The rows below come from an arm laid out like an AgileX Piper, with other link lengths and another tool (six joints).
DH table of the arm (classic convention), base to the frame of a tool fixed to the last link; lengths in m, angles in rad. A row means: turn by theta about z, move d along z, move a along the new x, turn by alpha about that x. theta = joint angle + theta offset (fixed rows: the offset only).
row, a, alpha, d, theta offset
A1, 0, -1.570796, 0.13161, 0
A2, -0.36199, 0, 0, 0.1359
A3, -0.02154, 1.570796, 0, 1.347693
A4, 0, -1.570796, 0.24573, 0
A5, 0, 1.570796, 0, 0
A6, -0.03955, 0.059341, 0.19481, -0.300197
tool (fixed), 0, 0, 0.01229, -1.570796
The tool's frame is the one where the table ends.
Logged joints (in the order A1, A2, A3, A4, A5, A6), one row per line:
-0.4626, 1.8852, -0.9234, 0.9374, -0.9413, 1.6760
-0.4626, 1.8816, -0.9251, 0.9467, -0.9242, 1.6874
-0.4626, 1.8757, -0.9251, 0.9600, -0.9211, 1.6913
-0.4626, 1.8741, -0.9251, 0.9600, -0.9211, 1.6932
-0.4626, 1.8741, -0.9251, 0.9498, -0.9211, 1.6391
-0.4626, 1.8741, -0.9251, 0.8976, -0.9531, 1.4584
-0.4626, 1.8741, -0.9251, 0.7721, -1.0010, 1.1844
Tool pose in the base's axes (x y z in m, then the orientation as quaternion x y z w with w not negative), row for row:
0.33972, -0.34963, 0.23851, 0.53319, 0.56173, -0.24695, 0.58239
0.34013, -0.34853, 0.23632, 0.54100, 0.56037, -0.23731, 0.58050
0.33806, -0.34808, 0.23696, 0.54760, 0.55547, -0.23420, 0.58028
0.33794, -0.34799, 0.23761, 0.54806, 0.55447, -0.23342, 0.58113
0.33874, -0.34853, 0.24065, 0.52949, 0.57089, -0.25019, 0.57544
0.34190, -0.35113, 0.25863, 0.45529, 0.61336, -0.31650, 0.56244
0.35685, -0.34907, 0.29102, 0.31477, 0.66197, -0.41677, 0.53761
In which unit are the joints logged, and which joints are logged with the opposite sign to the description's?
The joints are logged in radians. Opposite sign: none.
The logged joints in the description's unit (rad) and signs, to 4 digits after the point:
-0.4626, 1.8852, -0.9234, 0.9374, -0.9413, 1.6760
-0.4626, 1.8816, -0.9251, 0.9467, -0.9242, 1.6874
-0.4626, 1.8757, -0.9251, 0.9600, -0.9211, 1.6913
-0.4626, 1.8741, -0.9251, 0.9600, -0.9211, 1.6932
-0.4626, 1.8741, -0.9251, 0.9498, -0.9211, 1.6391
-0.4626, 1.8741, -0.9251, 0.8976, -0.9531, 1.4584
-0.4626, 1.8741, -0.9251, 0.7721, -1.0010, 1.1844

